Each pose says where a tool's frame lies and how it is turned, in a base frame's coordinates. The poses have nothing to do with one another.
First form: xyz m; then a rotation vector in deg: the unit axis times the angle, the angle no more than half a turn.
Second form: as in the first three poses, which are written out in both.
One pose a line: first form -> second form
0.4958, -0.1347, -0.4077, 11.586, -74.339, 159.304 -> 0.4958, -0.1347, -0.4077, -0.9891, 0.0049, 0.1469, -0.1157, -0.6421, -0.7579
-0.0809, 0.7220, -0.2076, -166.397, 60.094, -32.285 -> -0.0809, 0.7220, -0.2076, 0.7122, -0.6189, 0.3313, -0.6179, -0.7767, -0.1226
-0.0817, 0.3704, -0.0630, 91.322, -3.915, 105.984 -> -0.0817, 0.3704, -0.0630, -0.0138, 0.4550, 0.8904, -0.5194, -0.7642, 0.3824
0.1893, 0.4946, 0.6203, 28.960, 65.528, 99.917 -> 0.1893, 0.4946, 0.6203, -0.4582, 0.8758, -0.1517, -0.4882, -0.1053, 0.8664
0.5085, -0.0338, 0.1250, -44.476, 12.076, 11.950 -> 0.5085, -0.0338, 0.1250, 0.9585, 0.1082, -0.2637, -0.2626, 0.6951, -0.6692
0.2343, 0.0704, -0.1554, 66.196, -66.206, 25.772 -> 0.2343, 0.0704, -0.1554, 0.3985, -0.2589, 0.8799, -0.7856, 0.3987, 0.4731
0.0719, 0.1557, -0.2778, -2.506, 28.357, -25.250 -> 0.0719, 0.1557, -0.2778, 0.7884, -0.4194, -0.4500, 0.3986, 0.9055, -0.1457
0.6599, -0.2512, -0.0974, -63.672, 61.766, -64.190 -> 0.6599, -0.2512, -0.0974, 0.1172, -0.9901, -0.0771, 0.1151, 0.0906, -0.9892
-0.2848, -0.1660, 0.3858, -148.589, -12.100, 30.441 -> -0.2848, -0.1660, 0.3858, 0.9127, 0.2398, -0.3310, 0.0529, -0.8723, -0.4861
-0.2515, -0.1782, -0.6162, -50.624, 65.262, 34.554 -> -0.2515, -0.1782, -0.6162, 0.3253, -0.0229, -0.9453, -0.7947, 0.5352, -0.2864
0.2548, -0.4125, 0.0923, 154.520, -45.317, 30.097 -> 0.2548, -0.4125, 0.0923, 0.7838, -0.4603, 0.4168, -0.5627, -0.8104, 0.1633
